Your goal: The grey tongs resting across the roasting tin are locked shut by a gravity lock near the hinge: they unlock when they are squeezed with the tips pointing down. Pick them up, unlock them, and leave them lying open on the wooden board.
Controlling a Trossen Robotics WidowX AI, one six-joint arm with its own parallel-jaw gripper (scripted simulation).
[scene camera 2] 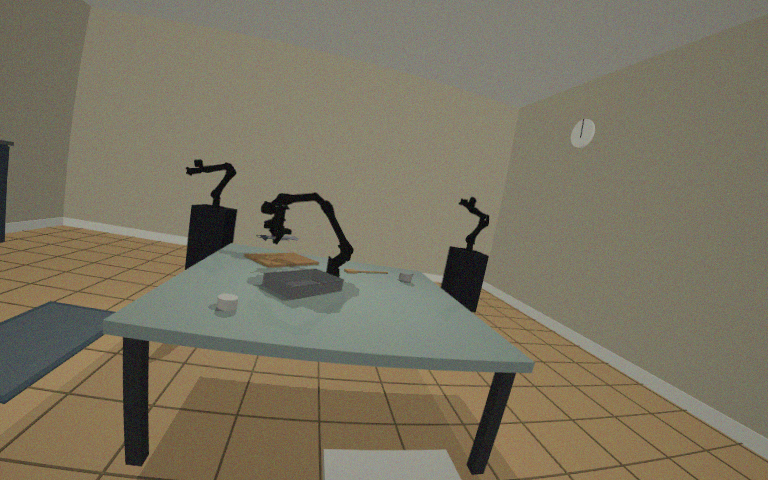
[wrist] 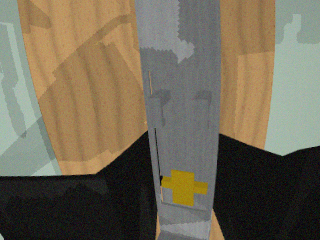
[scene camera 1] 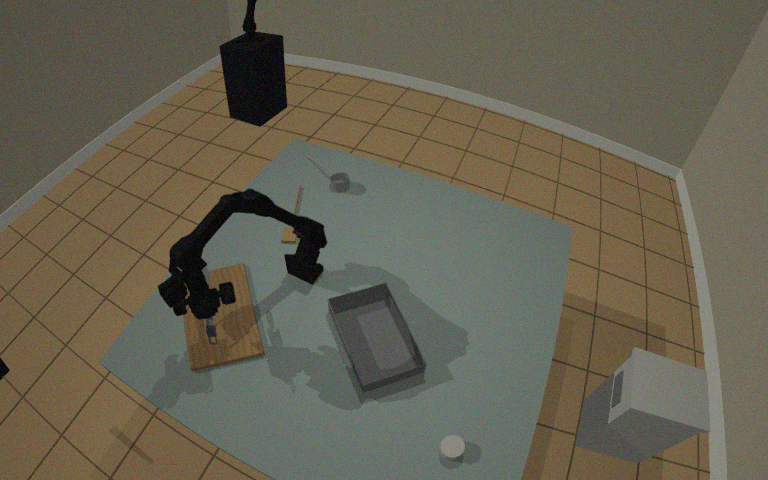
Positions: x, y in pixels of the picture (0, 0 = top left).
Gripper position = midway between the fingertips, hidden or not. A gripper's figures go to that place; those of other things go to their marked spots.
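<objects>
Grey roasting tin (scene camera 1: 382, 350): 1260 mm from the lens. My gripper (scene camera 1: 211, 315): 1270 mm from the lens. Wooden board (scene camera 1: 237, 334): 1310 mm from the lens.
</objects>
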